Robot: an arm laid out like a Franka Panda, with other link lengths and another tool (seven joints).
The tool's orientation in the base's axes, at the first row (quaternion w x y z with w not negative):
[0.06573, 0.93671, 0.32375, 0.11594]
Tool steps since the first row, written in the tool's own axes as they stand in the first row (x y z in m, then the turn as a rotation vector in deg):
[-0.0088, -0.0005, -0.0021, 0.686, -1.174, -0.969]
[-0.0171, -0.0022, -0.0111, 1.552, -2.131, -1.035]
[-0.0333, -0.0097, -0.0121, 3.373, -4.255, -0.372]
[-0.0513, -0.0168, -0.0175, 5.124, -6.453, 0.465]
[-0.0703, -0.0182, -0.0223, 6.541, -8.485, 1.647]
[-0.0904, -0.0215, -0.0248, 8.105, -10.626, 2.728]
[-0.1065, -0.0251, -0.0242, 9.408, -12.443, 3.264]
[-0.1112, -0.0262, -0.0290, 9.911, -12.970, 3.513]
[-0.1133, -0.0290, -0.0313, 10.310, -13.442, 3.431]
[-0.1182, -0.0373, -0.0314, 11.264, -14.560, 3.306]
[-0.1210, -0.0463, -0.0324, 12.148, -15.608, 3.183]
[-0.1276, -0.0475, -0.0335, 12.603, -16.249, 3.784]
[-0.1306, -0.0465, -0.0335, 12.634, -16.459, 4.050]
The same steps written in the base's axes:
[-0.0076, -0.0050, 0.0004, -0.422, 1.391, 0.822]
[-0.0172, -0.0084, 0.0073, -0.344, 2.681, 0.847]
[-0.0343, -0.0125, 0.0039, -0.037, 5.441, 0.104]
[-0.0536, -0.0179, 0.0046, 0.217, 8.208, -0.833]
[-0.0702, -0.0284, 0.0056, 0.405, 10.621, -2.128]
[-0.0882, -0.0382, 0.0039, 0.614, 13.215, -3.322]
[-0.1024, -0.0454, -0.0002, 0.674, 15.420, -3.971]
[-0.1079, -0.0473, 0.0034, 0.811, 16.132, -4.228]
[-0.1118, -0.0463, 0.0047, 0.815, 16.753, -4.173]
[-0.1205, -0.0428, 0.0022, 0.850, 18.227, -4.107]
[-0.1282, -0.0375, 0.0009, 0.873, 19.601, -4.042]
[-0.1342, -0.0406, 0.0006, 0.998, 20.357, -4.669]
[-0.1359, -0.0432, 0.0003, 0.966, 20.527, -4.962]

